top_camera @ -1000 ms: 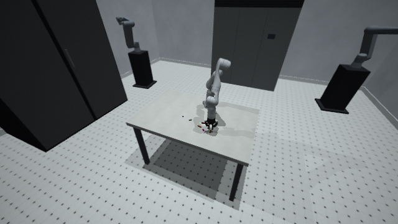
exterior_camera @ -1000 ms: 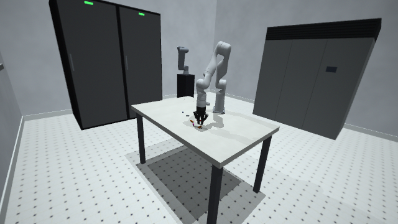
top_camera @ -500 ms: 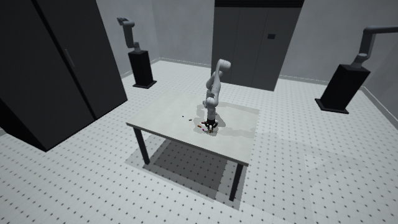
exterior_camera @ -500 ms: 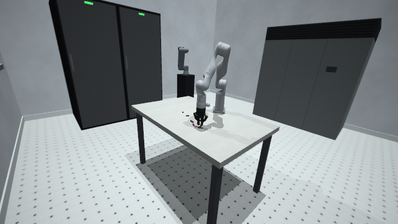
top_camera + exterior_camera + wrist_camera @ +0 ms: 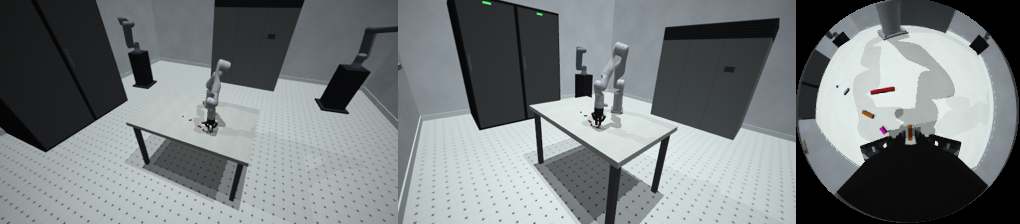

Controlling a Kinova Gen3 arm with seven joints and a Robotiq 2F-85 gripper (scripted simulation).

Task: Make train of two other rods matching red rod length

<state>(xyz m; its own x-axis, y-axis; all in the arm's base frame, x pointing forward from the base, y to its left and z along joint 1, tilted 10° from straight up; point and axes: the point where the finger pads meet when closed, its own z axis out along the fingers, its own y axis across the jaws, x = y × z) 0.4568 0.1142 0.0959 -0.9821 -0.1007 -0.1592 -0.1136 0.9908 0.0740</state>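
Right now the grey rod is 110 mm behind my hand, 250 mm to the right of it and 30 mm below it. The rest, counted from my hand: magenta rod 70 mm to the right, 30 mm below; red rod 110 mm behind, 80 mm to the right, 30 mm below; tiny blue rod 140 mm behind, 350 mm to the right, 30 mm below.
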